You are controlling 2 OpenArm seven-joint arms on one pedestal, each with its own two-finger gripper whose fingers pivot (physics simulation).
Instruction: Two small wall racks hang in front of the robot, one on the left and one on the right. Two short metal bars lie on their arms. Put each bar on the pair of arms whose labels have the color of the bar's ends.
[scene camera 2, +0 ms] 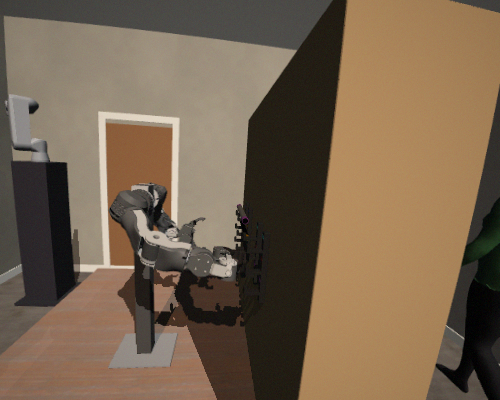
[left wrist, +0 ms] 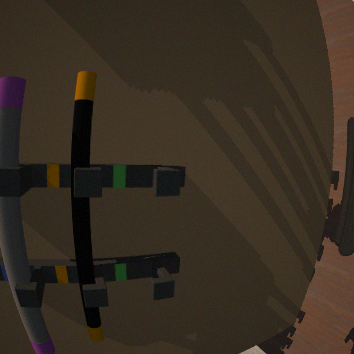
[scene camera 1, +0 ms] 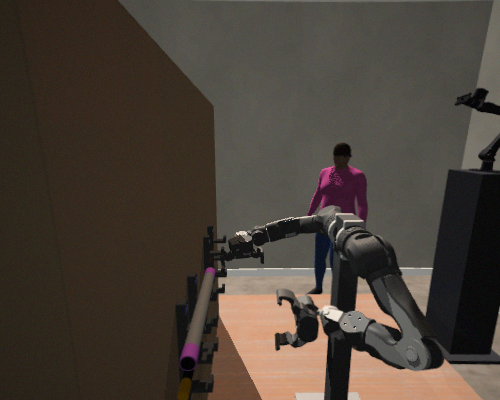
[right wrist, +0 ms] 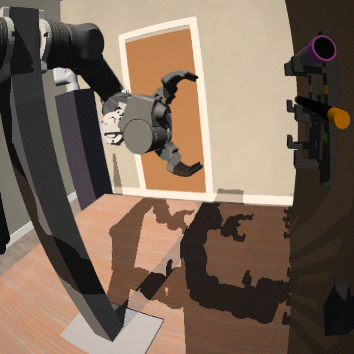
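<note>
A grey bar with purple ends [scene camera 1: 201, 310] [scene camera 2: 242, 214] [left wrist: 11, 145] lies on the uppermost arms of the left rack [scene camera 1: 181, 322] [left wrist: 142, 175]. A thinner black bar with orange ends [left wrist: 81, 135] [right wrist: 320, 109] lies on the middle arms, beside orange labels. The lowest arms, beside green labels, are bare; a blue label shows at the left edge in the left wrist view. My left gripper [scene camera 1: 281, 319] [right wrist: 199, 122] is open and empty, back from the left rack. My right gripper [scene camera 1: 243, 256] is open and empty, close to the right rack [scene camera 1: 206, 250], whose label colors are unclear.
The brown wall panel [scene camera 1: 125, 200] [scene camera 2: 295, 175] rises behind the racks. The robot's pedestal [scene camera 1: 342, 285] [scene camera 2: 145, 310] stands on the wooden floor. A person in a pink top [scene camera 1: 345, 190] and a dark plinth [scene camera 1: 462, 265] stand farther off. Arm shadows fall across the panel.
</note>
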